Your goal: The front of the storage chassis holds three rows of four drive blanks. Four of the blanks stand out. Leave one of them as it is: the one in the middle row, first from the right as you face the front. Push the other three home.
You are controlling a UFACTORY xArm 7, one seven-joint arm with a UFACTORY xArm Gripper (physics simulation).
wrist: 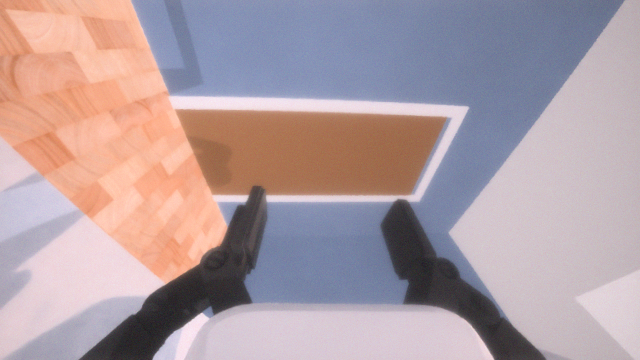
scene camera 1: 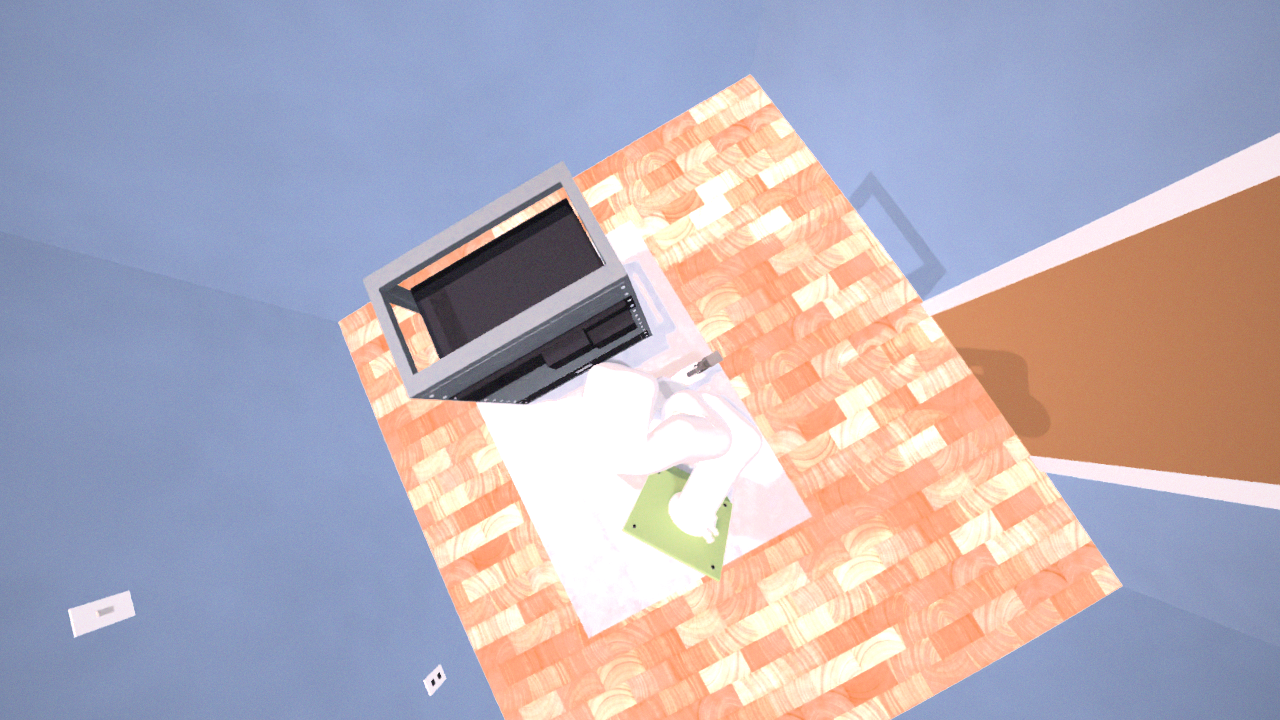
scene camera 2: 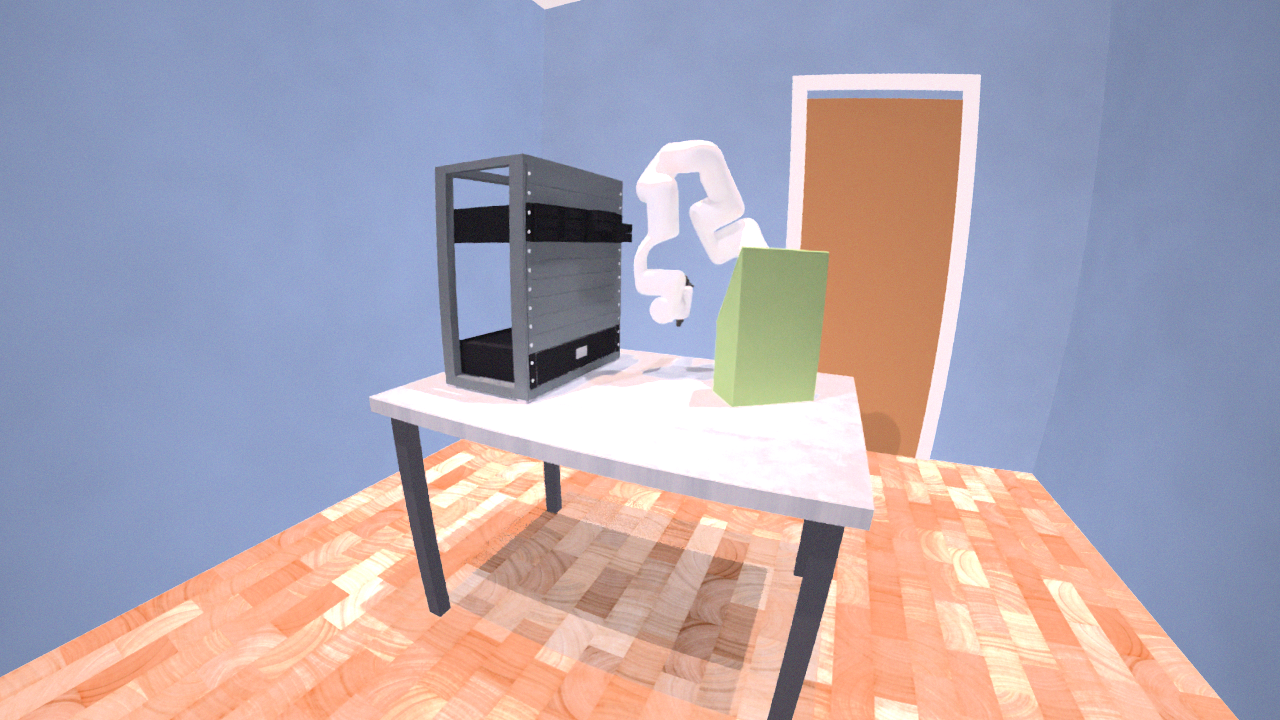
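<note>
The storage chassis is a black unit high in a grey rack. In scene camera 2 its front is seen at a steep angle, and a dark blank juts out at the far end. In scene camera 1 dark blocks stand out from the front; their rows cannot be told. The other blanks are too dark to tell apart. My gripper is open and empty, in front of the rack, apart from it and lower than the chassis. The blanks do not show in the wrist view.
The grey rack stands on the pale table. A second black unit with a light label sits low in the rack. The white arm rises from a green pedestal facing the rack.
</note>
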